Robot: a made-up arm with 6 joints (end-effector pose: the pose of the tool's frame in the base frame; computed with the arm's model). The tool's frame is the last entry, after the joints.
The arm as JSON. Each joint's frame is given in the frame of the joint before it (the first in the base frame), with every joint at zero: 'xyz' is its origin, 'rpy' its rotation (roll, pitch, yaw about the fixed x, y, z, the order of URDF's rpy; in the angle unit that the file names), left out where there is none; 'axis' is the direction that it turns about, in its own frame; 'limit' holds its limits. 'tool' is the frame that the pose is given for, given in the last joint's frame.
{
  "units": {
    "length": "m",
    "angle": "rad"
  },
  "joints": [
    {
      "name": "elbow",
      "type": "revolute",
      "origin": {
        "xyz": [
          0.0,
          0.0,
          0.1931
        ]
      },
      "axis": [
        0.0,
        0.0,
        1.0
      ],
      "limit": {
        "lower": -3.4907,
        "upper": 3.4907
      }
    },
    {
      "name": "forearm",
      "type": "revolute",
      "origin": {
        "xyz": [
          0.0,
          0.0,
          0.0
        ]
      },
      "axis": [
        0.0,
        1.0,
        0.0
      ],
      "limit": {
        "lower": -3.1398,
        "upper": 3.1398
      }
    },
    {
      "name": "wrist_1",
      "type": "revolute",
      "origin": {
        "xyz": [
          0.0,
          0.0,
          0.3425
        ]
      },
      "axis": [
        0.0,
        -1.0,
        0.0
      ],
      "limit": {
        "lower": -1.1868,
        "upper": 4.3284
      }
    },
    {
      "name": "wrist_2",
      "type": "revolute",
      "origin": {
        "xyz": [
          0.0,
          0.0,
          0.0
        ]
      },
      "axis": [
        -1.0,
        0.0,
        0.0
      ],
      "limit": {
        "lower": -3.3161,
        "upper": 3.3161
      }
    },
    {
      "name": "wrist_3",
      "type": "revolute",
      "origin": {
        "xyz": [
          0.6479,
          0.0,
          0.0
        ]
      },
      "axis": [
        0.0,
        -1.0,
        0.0
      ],
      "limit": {
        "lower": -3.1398,
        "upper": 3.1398
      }
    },
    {
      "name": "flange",
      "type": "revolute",
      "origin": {
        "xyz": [
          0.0,
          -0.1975,
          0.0
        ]
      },
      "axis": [
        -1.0,
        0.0,
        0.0
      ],
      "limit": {
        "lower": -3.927,
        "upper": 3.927
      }
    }
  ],
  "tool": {
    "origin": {
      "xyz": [
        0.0,
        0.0,
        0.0
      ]
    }
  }
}
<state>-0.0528 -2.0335 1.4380 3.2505 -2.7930 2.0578</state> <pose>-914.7 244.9 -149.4 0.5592 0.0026 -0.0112 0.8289</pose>
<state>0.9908 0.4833 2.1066 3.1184 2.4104 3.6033</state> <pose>-99.1 209.1 1143.1 -0.3665 0.2235 0.5130 0.7434</pose>
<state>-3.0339 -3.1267 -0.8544 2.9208 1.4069 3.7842</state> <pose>474.3 -142.5 317.6 -0.4452 0.2892 -0.8473 0.0148</pose>
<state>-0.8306 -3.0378 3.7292 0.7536 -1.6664 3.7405</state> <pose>214.1 -448.0 273.5 0.5646 -0.4198 -0.6999 0.1230</pose>
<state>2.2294 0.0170 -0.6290 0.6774 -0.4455 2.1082</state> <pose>-244.1 566.9 244.4 0.5718 0.6821 -0.2942 0.3481</pose>
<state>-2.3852 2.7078 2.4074 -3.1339 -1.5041 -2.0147</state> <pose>-419.0 -666.9 -310.8 0.6096 -0.2337 0.7571 0.0218</pose>
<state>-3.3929 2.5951 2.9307 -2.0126 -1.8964 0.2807</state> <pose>-842.9 129.2 -54.7 0.2250 -0.3452 -0.5258 0.7441</pose>
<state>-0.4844 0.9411 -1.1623 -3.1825 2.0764 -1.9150</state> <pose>51.9 195.7 -167.5 -0.4637 -0.6168 -0.5793 0.2626</pose>
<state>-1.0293 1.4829 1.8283 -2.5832 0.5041 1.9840</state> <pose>651.9 -758.8 344.1 0.2741 -0.1531 -0.5815 0.7505</pose>
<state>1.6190 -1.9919 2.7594 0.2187 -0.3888 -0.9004</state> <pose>204.4 -235.0 -592.6 -0.4354 0.6433 0.1925 0.5996</pose>
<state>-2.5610 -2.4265 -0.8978 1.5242 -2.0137 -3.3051</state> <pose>324.7 224.0 590.1 0.4626 0.8569 -0.1525 0.1686</pose>
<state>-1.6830 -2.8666 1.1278 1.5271 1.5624 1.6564</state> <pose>32.9 369.3 -754.3 -0.4500 0.0471 -0.0543 0.8901</pose>
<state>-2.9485 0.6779 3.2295 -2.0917 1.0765 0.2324</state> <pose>242.9 -52.7 962.7 -0.4854 -0.7002 0.0957 0.5148</pose>
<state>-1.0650 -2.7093 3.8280 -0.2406 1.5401 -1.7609</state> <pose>72.2 -526.3 -0.6 0.1851 -0.7470 0.3133 0.5565</pose>
